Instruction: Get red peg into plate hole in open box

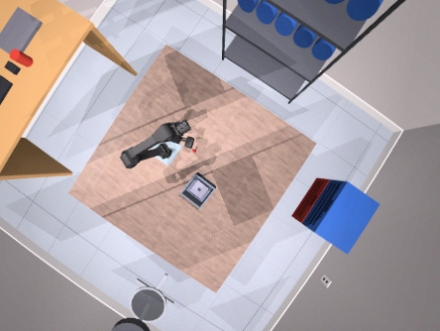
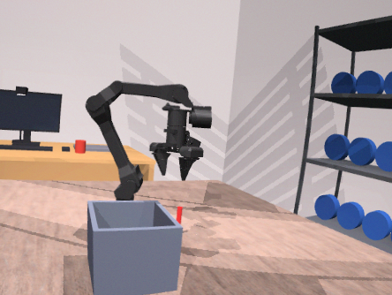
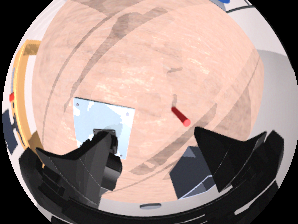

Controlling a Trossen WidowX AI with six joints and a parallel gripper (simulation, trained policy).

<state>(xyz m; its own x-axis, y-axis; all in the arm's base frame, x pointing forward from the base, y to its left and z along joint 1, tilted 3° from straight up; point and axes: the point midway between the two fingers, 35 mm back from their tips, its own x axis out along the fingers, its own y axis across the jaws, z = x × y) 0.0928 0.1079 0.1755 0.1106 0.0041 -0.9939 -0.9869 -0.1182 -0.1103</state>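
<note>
Right now the red peg is 110 mm below my gripper tip, 80 mm ahead of it and 20 mm to the right of it. Round my gripper tip: plate 240 mm to the right, 210 mm ahead, 100 mm below.
</note>
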